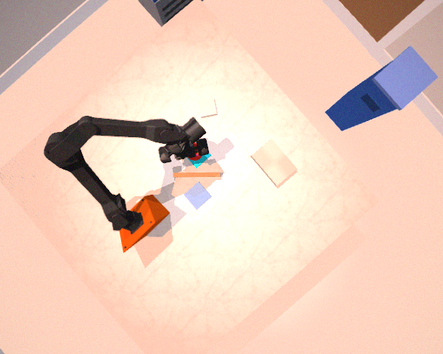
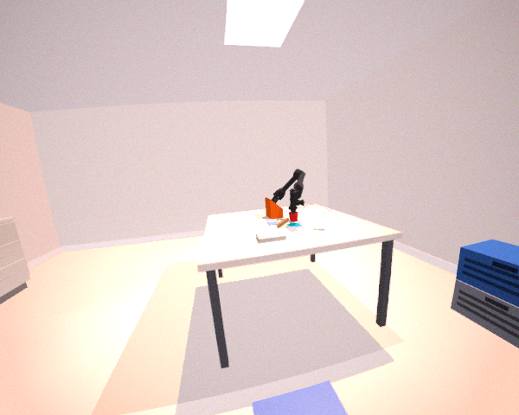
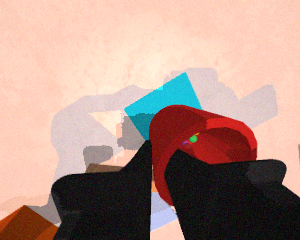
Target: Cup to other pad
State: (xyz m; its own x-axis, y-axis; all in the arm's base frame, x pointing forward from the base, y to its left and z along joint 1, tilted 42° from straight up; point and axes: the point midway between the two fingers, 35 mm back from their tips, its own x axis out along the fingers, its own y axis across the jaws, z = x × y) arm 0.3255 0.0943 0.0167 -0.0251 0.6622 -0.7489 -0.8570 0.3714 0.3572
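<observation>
My gripper tip is 3 cm short of the red cup and 2 cm to the left of it. Round my gripper tip: cyan pad (8 cm below, 3 cm ahead, 2 cm to the right); wooden bar (9 cm to the right, 6 cm below, 4 cm behind); green marble (4 cm ahead, 3 cm to the right, 2 cm below).
</observation>
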